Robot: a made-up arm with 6 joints. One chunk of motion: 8 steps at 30 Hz.
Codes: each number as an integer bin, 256 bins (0 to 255) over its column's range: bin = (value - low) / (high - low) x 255, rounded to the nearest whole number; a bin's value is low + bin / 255 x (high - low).
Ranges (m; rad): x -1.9..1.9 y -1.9..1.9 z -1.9..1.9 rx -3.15..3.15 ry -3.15..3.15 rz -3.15..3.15
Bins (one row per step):
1: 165 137 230 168 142 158
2: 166 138 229 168 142 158
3: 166 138 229 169 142 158
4: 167 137 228 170 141 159
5: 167 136 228 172 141 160
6: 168 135 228 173 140 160
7: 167 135 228 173 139 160
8: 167 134 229 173 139 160
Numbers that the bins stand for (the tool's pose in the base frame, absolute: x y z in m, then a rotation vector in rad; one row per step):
1: 0.5588 0.1416 1.5275 1.0006 0.3582 0.7535
2: 0.5737 0.1565 1.5125 1.0006 0.3582 0.7535
3: 0.5737 0.1565 1.5125 1.0253 0.3582 0.7535
4: 0.5886 0.1416 1.4976 1.0500 0.3335 0.7782
5: 0.5886 0.1267 1.4976 1.0994 0.3335 0.8029
6: 0.6035 0.1118 1.4976 1.1241 0.3088 0.8029
7: 0.5886 0.1118 1.4976 1.1241 0.2841 0.8029
8: 0.5886 0.0969 1.5125 1.1241 0.2841 0.8029

